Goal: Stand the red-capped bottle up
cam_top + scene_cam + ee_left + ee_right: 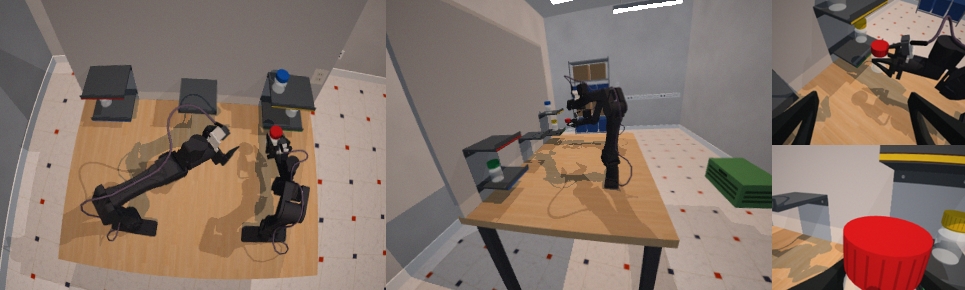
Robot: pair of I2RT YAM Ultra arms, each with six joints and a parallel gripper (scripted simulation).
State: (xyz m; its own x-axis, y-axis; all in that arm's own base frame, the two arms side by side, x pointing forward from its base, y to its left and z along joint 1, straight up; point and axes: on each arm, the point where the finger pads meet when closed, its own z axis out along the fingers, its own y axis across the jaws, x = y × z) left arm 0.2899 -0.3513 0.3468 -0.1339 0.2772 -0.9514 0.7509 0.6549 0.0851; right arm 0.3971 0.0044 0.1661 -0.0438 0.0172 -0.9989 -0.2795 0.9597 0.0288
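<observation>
My right gripper is now 170 mm short of the yellow-capped bottle, 120 mm to the left of it and 40 mm above it. Round my right hand: red-capped bottle 10 mm behind, 10 mm below; then blue-capped bottle 170 mm ahead, 10 mm to the right, 150 mm above; then green-capped bottle 160 mm ahead, 770 mm to the left, 40 mm below.
</observation>
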